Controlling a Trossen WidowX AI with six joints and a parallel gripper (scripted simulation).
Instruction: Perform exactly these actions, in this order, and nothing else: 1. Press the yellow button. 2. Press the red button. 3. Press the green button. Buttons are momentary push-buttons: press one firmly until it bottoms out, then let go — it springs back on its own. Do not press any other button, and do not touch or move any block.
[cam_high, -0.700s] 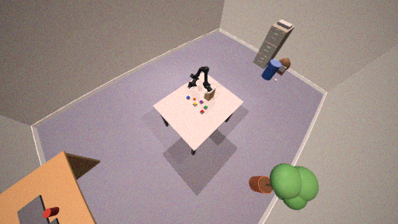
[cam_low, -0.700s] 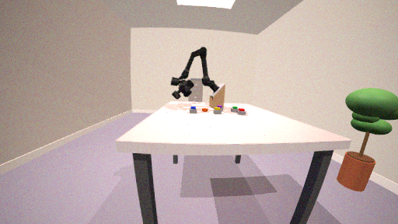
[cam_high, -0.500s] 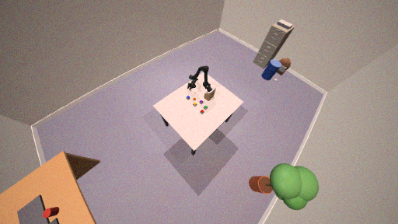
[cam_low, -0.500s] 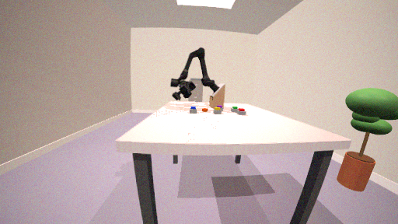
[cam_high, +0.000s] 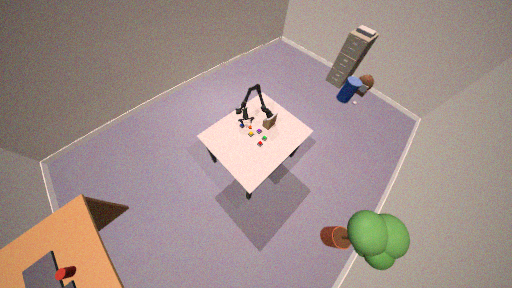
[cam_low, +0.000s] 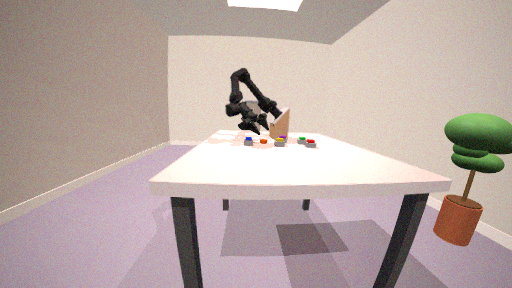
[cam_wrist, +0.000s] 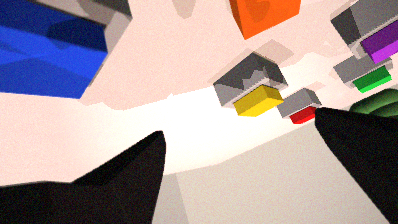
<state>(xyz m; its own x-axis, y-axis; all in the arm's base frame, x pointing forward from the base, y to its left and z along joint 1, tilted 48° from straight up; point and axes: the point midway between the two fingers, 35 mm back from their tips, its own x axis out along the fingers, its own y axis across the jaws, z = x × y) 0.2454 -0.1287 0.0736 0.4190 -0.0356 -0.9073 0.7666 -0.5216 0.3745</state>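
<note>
The yellow button is 80 mm to the left of my gripper tip, 30 mm below it and 20 mm ahead of it. From my gripper tip the other things lie so: blue button 80 mm to the right, 30 mm below, 10 mm ahead; then orange block 60 mm below, 40 mm behind; then purple button 120 mm to the left, 80 mm behind, 30 mm below.
</note>
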